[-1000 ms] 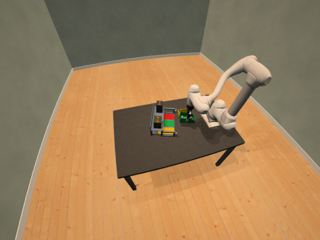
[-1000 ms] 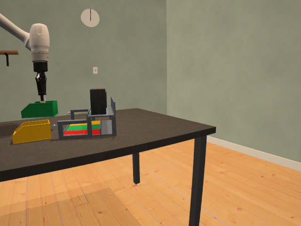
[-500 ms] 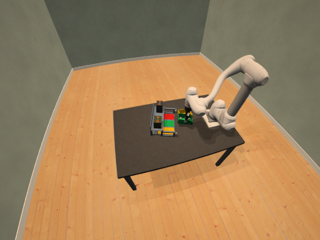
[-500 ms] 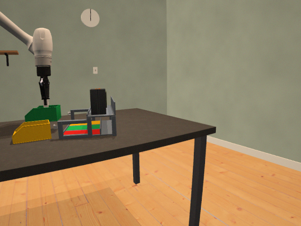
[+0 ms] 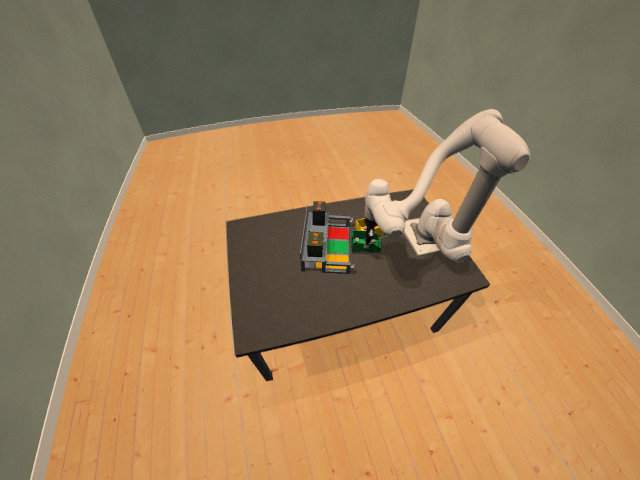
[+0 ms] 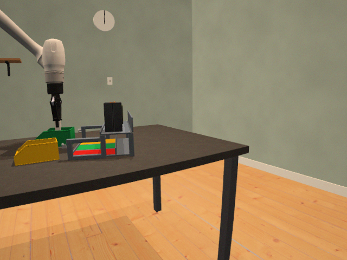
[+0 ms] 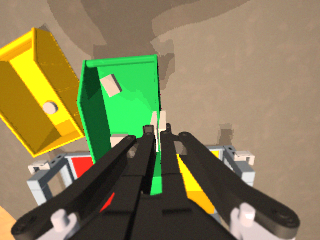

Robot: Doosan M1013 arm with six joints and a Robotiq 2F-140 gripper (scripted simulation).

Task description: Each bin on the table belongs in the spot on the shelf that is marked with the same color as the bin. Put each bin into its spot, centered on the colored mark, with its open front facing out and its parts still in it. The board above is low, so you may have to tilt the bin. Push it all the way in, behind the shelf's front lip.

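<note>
Right now the green bin is 1 cm behind my hand, 5 cm to the right of it and 4 cm below it. Round my hand: yellow bin: 7 cm behind, 19 cm to the right, 7 cm below.
</note>
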